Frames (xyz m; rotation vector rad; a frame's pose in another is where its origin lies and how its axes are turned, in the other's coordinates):
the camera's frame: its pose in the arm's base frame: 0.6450 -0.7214 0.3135 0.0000 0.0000 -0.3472
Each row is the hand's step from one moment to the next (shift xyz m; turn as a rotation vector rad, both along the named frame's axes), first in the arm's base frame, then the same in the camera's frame.
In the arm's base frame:
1: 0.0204 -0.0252 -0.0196 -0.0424 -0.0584 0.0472
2: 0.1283 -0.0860 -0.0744 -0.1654 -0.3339 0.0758
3: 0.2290 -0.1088 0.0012 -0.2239 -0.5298 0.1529
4: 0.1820 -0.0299 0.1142 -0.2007 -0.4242 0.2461
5: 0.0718 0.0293 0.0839 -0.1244 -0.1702 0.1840
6: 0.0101 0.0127 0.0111 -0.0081 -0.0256 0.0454
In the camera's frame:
1: 0.0278 -0.0168 -0.0196 -0.0200 -0.0693 0.0472
2: 0.1499 -0.0372 -0.0744 -0.0419 -0.3703 0.0758
3: 0.2524 -0.0244 0.0012 -0.0303 -0.5744 0.1529
4: 0.1813 0.0338 0.1142 -0.0444 -0.4672 0.2461
5: 0.0575 0.0520 0.0839 -0.0591 -0.2024 0.1840
6: 0.0052 0.0154 0.0111 0.0011 -0.0268 0.0454

